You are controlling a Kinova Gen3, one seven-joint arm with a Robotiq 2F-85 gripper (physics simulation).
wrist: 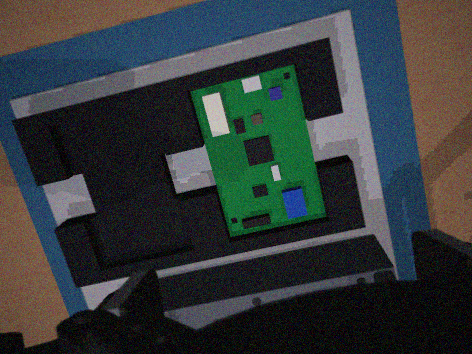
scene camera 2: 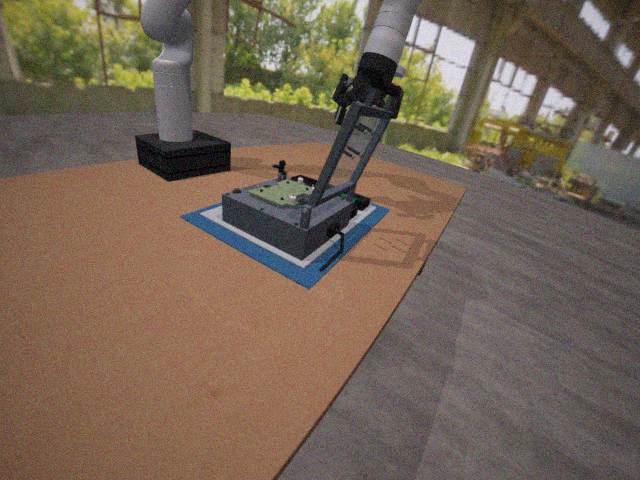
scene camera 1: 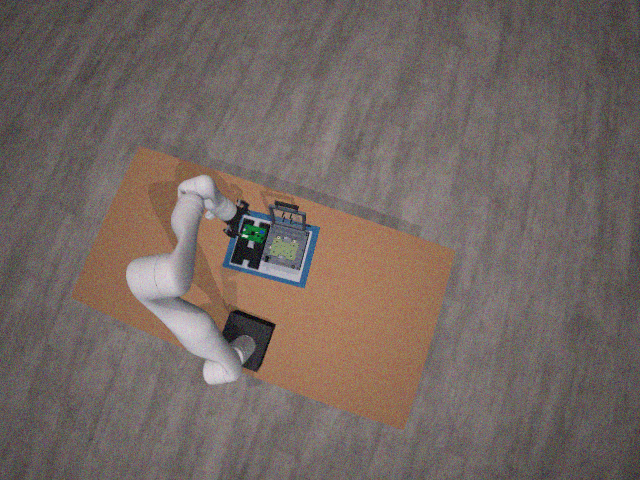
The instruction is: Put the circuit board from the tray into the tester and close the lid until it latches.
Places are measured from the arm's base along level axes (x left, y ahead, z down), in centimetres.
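Pixels of known places: gripper, fingertip midpoint: point(wrist: 285, 279) point(scene camera 2: 355, 130) point(scene camera 1: 244, 224); arm's base, link origin: point(scene camera 2: 176, 138) point(scene camera 1: 244, 345).
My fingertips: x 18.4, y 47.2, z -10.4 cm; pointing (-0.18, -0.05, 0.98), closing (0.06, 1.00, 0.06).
For each thing: its top centre in the pictures, then the offset to it from my fingertips. "*": a spot on its surface instead. Level surfaces: height alone.
- green circuit board, top centre: point(wrist: 260, 158) point(scene camera 1: 253, 233) dx +0.6, dy -1.0, dz +16.1 cm
- black tray, surface spot: point(wrist: 129, 158) point(scene camera 1: 244, 251) * dx +1.1, dy -10.4, dz +17.1 cm
- grey tester, surface spot: point(scene camera 2: 270, 229) * dx -24.9, dy +3.2, dz +15.3 cm
- tray with its pale green contact bed, top centre: point(scene camera 2: 290, 184) point(scene camera 1: 282, 247) dx -16.2, dy -1.8, dz +10.7 cm
- blue mat, surface height: dz +18.6 cm
The green circuit board point(scene camera 1: 252, 233) point(wrist: 259, 151) lies flat in the black tray point(scene camera 1: 248, 252) point(wrist: 129, 158), across a pale gap between two tray pockets. My gripper point(scene camera 1: 237, 222) point(scene camera 2: 365, 102) is open and empty. It hangs a little above the tray's far end, beside the board and pointing down at it. The grey tester point(scene camera 1: 303, 240) point(scene camera 2: 270, 229) stands right of the tray with its pale green contact bed point(scene camera 1: 284, 248) point(scene camera 2: 282, 190) bare. Its lid frame point(scene camera 1: 287, 213) point(scene camera 2: 332, 159) stands raised, leaning back. In scene camera 2 the gripper shows just behind the lid's top bar.
Tray and tester sit on a white plate on a blue mat point(scene camera 1: 308, 273) point(scene camera 2: 294, 273) point(wrist: 382, 88) on the brown table. The arm's black base point(scene camera 1: 249, 333) point(scene camera 2: 182, 154) stands near the front table edge. A black latch lever point(scene camera 2: 339, 245) hangs at the tester's corner.
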